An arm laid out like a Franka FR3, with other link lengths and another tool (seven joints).
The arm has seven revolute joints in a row. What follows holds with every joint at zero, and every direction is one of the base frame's. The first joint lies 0.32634 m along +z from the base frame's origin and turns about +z. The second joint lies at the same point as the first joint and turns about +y. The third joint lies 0.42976 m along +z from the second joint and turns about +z. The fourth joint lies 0.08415 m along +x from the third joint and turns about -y. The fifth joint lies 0.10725 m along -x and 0.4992 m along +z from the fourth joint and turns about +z. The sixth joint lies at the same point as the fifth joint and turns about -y. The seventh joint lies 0.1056 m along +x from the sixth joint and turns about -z. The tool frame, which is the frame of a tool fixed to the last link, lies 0.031 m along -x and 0.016 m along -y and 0.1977 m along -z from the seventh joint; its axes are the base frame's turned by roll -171.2, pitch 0 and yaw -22.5 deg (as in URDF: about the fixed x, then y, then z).
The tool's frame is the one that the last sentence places.
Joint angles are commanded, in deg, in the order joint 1, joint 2, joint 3, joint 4, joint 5, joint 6, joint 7. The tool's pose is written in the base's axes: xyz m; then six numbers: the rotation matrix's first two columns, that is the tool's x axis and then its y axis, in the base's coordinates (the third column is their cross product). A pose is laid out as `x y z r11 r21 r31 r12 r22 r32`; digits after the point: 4 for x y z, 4 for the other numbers.
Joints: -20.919, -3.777, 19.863, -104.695, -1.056, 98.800, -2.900
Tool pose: 0.6348 -0.0276 0.5694 0.9359 -0.3513 -0.0250 -0.3520 -0.9305 -0.1015
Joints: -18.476, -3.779, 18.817, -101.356, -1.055, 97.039, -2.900
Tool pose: 0.6393 -0.0118 0.6013 0.9446 -0.3283 0.0010 -0.3262 -0.9387 -0.1118
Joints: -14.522, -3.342, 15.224, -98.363, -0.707, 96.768, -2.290
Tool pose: 0.6476 -0.0073 0.6273 0.9424 -0.3324 0.0362 -0.3248 -0.9358 -0.1370
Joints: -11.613, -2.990, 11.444, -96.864, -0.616, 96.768, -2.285
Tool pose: 0.6524 -0.0181 0.6392 0.9364 -0.3468 0.0537 -0.3358 -0.9299 -0.1501
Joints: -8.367, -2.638, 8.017, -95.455, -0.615, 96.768, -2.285
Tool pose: 0.6569 -0.0213 0.6501 0.9342 -0.3497 0.0701 -0.3355 -0.9283 -0.1601
